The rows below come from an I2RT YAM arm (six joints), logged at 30 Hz.
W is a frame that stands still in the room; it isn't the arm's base.
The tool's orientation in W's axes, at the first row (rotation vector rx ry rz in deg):
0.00 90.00 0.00
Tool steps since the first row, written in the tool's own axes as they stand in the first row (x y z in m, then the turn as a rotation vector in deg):
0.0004 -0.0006 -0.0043 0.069 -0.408 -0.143
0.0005 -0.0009 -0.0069 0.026 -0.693 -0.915
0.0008 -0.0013 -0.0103 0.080 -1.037 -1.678
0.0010 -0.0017 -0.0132 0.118 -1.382 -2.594
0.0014 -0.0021 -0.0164 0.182 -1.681 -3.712
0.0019 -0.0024 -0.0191 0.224 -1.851 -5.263
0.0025 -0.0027 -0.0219 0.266 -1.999 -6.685
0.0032 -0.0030 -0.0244 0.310 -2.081 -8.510
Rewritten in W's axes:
-0.0043 -0.0006 -0.0004 -0.143 -0.408 -0.069
-0.0069 -0.0009 -0.0005 -0.915 -0.693 -0.026
-0.0103 -0.0013 -0.0008 -1.678 -1.037 -0.080
-0.0132 -0.0017 -0.0010 -2.594 -1.382 -0.118
-0.0164 -0.0021 -0.0014 -3.712 -1.681 -0.182
-0.0191 -0.0024 -0.0019 -5.263 -1.851 -0.224
-0.0219 -0.0027 -0.0025 -6.685 -1.999 -0.266
-0.0244 -0.0030 -0.0032 -8.510 -2.081 -0.310

